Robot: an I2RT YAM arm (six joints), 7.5 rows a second.
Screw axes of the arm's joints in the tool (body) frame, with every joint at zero. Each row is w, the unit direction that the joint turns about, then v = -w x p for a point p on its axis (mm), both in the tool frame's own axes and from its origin. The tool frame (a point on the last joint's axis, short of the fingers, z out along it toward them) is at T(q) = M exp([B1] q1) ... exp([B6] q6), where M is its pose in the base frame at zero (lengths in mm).
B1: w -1 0 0 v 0.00 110.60 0.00
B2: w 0 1 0 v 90.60 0.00 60.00
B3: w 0 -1 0 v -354.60 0.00 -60.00
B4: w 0 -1 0 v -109.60 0.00 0.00
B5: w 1 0 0 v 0.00 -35.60 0.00
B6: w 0 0 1 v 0.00 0.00 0.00
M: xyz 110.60 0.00 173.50 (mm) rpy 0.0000 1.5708 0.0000 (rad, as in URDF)
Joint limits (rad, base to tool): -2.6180..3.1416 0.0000..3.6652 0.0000..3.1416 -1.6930..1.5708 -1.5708..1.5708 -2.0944..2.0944
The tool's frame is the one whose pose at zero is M.
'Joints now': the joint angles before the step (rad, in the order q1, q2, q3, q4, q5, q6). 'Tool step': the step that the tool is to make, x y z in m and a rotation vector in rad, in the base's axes. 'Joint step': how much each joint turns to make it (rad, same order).
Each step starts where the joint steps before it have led.
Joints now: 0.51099, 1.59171, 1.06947, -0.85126, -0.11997, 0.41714
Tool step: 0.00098, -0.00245, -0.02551, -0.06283, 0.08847, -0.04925
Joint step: -0.00686, 0.07058, -0.02480, -0.00801, 0.01793, 0.04045
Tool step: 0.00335, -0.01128, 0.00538, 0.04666, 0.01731, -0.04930
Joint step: -0.04615, -0.01910, 0.00075, -0.01259, -0.04883, 0.00801
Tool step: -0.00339, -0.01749, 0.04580, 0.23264, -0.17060, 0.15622
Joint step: -0.07480, -0.16478, 0.00116, 0.03738, -0.18655, -0.20221
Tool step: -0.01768, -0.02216, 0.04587, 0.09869, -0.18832, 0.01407
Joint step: -0.06294, -0.18503, 0.00001, 0.00303, -0.05531, -0.06408
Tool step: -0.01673, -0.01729, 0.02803, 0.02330, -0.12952, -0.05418
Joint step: -0.04613, -0.12777, -0.00002, 0.00234, 0.01756, -0.00150
